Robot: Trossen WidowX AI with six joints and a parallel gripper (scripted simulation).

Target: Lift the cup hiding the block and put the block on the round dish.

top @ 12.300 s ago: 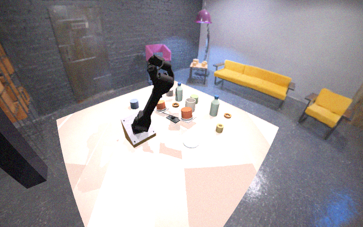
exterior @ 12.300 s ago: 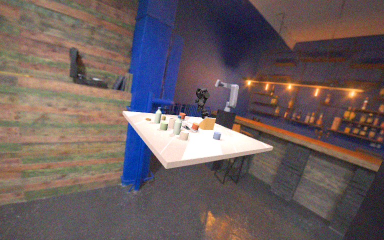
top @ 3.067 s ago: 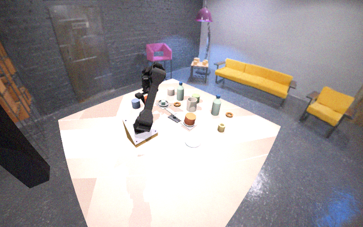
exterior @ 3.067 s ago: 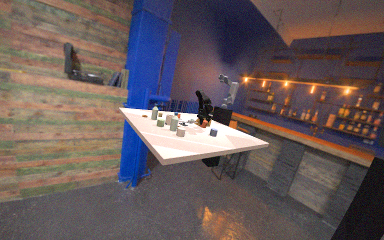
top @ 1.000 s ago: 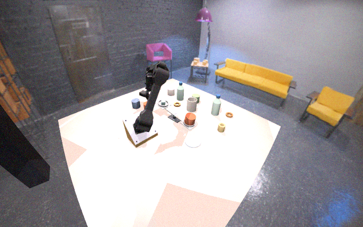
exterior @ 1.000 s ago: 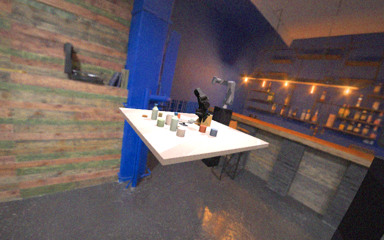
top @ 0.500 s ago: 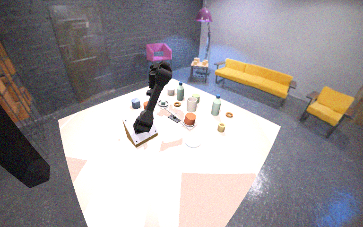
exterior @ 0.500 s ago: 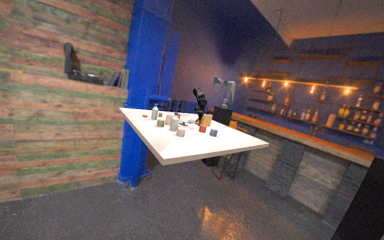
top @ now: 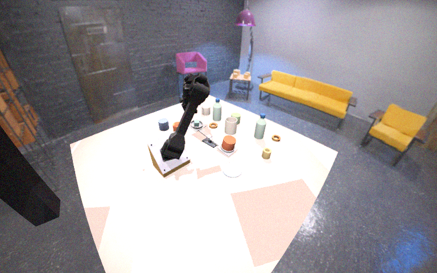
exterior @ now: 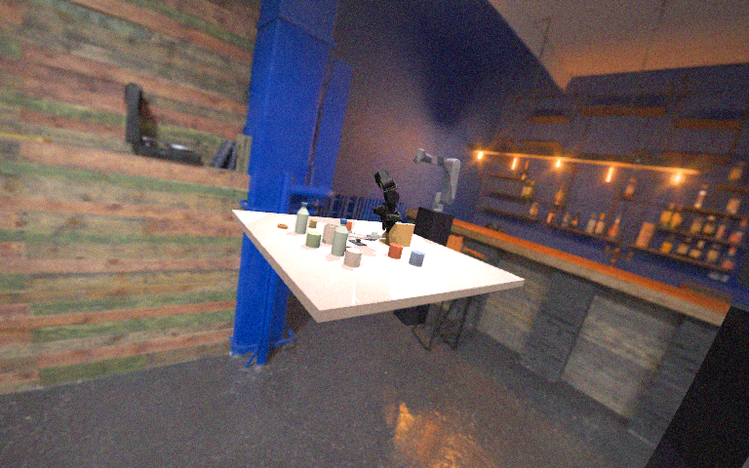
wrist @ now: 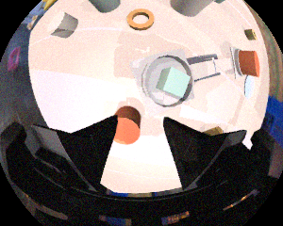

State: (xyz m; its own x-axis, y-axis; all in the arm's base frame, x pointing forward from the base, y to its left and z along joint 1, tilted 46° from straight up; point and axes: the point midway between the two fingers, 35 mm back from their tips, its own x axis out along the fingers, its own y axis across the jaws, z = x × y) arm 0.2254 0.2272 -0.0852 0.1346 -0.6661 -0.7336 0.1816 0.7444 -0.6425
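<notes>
My gripper tip is 30 mm short of the teal block, 50 mm to the left of it and 30 mm above it. From my gripper tip the other things lie so: blue cylinder (110 mm behind, 140 mm to the left, 80 mm below); then balance beam (60 mm ahead, 170 mm to the right, 80 mm below); then orange cup (60 mm behind, 60 mm to the left, 80 mm below).
</notes>
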